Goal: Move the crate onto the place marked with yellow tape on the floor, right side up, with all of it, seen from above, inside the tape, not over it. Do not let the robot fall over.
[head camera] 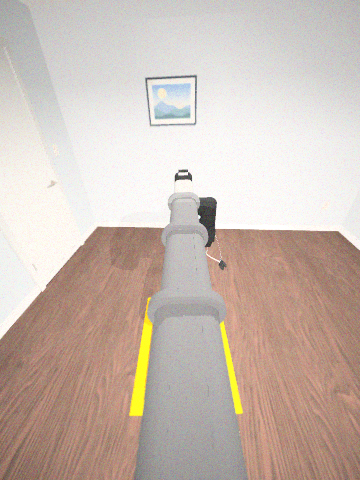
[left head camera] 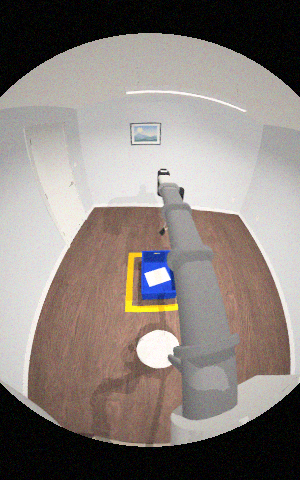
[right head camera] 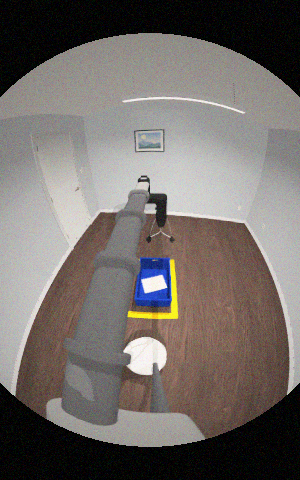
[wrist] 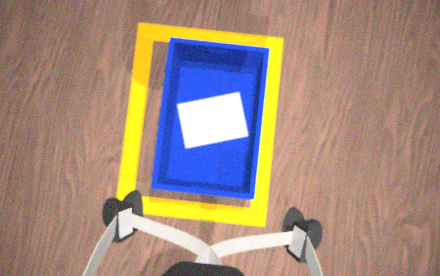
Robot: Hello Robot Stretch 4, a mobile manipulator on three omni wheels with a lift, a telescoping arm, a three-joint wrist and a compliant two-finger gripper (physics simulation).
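Pixels of known places: gripper, fingertip midpoint: (right head camera: 159, 241) (wrist: 213, 215); robot's base, link origin: (left head camera: 157, 348) (right head camera: 145, 354).
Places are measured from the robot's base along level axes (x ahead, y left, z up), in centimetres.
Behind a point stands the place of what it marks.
Note:
The blue crate (left head camera: 159, 292) @(x 60.8, y -3.8, z 19.1 cm) (right head camera: 153, 302) @(x 60.6, y -5.0, z 10.7 cm) (wrist: 210, 170) @(x 68.3, y -5.4, z -0.9 cm) is right side up on the floor, with a white sheet (left head camera: 157, 276) @(x 90.9, y -4.1, z 0.1 cm) (right head camera: 154, 284) @(x 89.8, y -4.8, z 0.1 cm) (wrist: 212, 120) @(x 91.5, y -3.5, z 0.1 cm) inside. The yellow tape rectangle (head camera: 141, 370) @(x 69.5, y 33.2, z -2.7 cm) (left head camera: 130, 280) @(x 86.6, y 31.7, z -2.6 cm) (right head camera: 174, 290) @(x 82.8, y -31.2, z -2.7 cm) (wrist: 134, 125) @(x 84.9, y 33.2, z -2.6 cm) surrounds it. In the wrist view, floor shows between crate and tape at the left and near sides; the right and far rims overlap the tape's inner edge, and I cannot tell whether the base does. My gripper (right head camera: 160, 239) @(x 71.8, y -8.7, z 94.1 cm) (wrist: 213, 215) @(x 71.8, y -8.7, z 94.1 cm) is open and empty, raised clear of the crate. In the head camera view, the arm hides the crate.
The grey telescoping arm (head camera: 192, 380) @(x 15.7, y -0.3, z 136.0 cm) (left head camera: 200, 300) @(x 14.6, y 0.8, z 136.0 cm) (right head camera: 107, 310) @(x 14.1, y -1.4, z 136.0 cm) stretches forward high over the floor. A white round shape (left head camera: 157, 348) @(x 0.7, y 0.7, z 18.7 cm) (right head camera: 145, 356) @(x -0.4, y -1.1, z 18.7 cm) lies on the near side of the tape. A wall with a framed picture (head camera: 171, 100) @(x 269.5, y 11.0, z 161.8 cm) stands ahead, and a door (head camera: 25, 175) @(x 191.8, y 150.0, z 106.1 cm) is at the left.

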